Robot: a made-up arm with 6 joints.
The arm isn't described. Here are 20 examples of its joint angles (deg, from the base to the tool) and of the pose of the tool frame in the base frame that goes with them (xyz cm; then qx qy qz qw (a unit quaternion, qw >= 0)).
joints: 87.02 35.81 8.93 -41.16 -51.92 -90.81
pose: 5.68 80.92 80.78 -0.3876 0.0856 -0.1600 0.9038
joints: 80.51 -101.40 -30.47 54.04 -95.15 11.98
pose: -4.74 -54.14 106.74 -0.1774 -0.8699 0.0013 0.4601
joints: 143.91 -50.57 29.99 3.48 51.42 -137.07
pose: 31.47 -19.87 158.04 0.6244 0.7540 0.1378 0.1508
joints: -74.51 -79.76 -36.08 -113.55 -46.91 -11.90
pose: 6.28 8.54 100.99 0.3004 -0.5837 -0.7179 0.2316
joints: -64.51 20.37 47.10 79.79 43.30 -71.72
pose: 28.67 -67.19 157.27 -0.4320 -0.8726 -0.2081 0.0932
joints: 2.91 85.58 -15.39 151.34 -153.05 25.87
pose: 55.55 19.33 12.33 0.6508 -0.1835 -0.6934 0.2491
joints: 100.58 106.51 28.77 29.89 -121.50 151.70
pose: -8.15 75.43 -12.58 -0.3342 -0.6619 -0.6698 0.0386
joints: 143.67 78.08 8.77 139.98 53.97 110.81
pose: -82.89 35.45 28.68 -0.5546 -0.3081 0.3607 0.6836
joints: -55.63 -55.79 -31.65 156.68 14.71 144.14
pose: 13.43 5.42 119.55 -0.2071 -0.5495 -0.8045 0.0893
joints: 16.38 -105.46 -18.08 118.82 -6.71 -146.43
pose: -63.07 -9.97 104.01 -0.3770 0.7445 0.5370 0.1234
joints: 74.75 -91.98 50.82 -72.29 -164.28 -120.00
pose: -28.81 -98.04 103.12 0.1445 -0.4229 -0.0273 0.8942
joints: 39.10 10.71 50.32 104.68 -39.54 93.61
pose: 30.20 37.30 173.35 0.6912 0.2929 -0.6067 0.2616
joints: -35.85 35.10 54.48 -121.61 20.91 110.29
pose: 79.84 -52.26 117.70 -0.4939 -0.6284 -0.5867 0.1305
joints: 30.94 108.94 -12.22 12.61 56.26 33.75
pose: 33.23 3.38 -6.55 -0.0797 -0.6505 0.3359 0.6765
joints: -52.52 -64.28 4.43 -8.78 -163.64 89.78
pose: -28.15 11.07 140.98 -0.2309 -0.4313 0.2478 0.8362
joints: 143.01 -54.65 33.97 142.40 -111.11 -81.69
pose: 31.85 -43.95 153.89 -0.0620 -0.3061 -0.7890 0.5290
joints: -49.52 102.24 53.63 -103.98 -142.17 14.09
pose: 58.96 -64.60 -2.87 0.6033 -0.0134 -0.3797 0.7012
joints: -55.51 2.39 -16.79 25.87 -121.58 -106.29
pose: 26.44 -53.34 109.78 0.6464 -0.5463 0.5310 0.0416
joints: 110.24 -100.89 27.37 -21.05 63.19 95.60
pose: 39.79 -80.92 96.52 -0.0352 -0.2459 -0.9667 0.0621
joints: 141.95 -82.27 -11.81 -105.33 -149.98 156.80
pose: 13.25 -27.89 122.63 -0.5652 -0.3256 0.3391 0.6779
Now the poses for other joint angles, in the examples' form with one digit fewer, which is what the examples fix.
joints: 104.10 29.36 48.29 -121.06 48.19 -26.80
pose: -36.7 84.4 125.3 0.140 0.279 -0.586 0.748
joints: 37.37 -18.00 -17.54 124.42 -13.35 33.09
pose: 21.2 32.0 135.2 0.369 0.590 -0.630 0.344
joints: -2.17 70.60 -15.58 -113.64 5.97 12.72
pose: 46.0 6.9 26.1 -0.500 0.109 -0.730 0.454
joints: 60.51 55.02 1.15 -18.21 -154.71 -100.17
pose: 44.1 66.7 52.0 -0.963 0.125 0.188 0.147
